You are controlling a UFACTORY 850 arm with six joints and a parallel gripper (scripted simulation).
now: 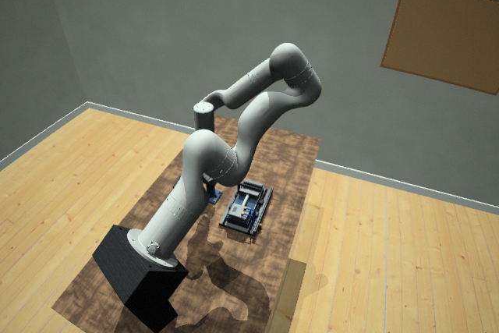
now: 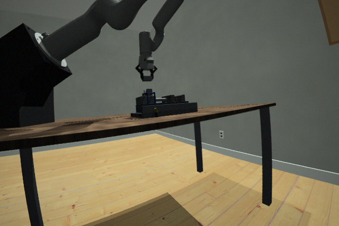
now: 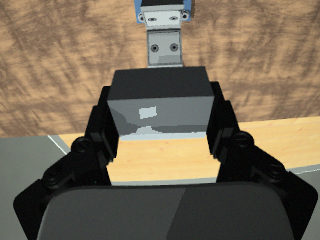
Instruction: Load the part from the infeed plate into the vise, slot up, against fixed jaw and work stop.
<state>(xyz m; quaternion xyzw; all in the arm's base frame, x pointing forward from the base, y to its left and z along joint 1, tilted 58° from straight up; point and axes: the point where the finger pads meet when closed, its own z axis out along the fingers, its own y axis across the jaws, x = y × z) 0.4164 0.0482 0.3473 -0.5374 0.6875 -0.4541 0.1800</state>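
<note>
Now: hand 190 mm above the V-block post and 10 mm past it. From my hand the other things lie so: work stop: 170 mm to the right, 160 mm below, 30 mm behind; then moving jaw: 200 mm to the right, 170 mm below, 80 mm behind; then part: 20 mm below.
</note>
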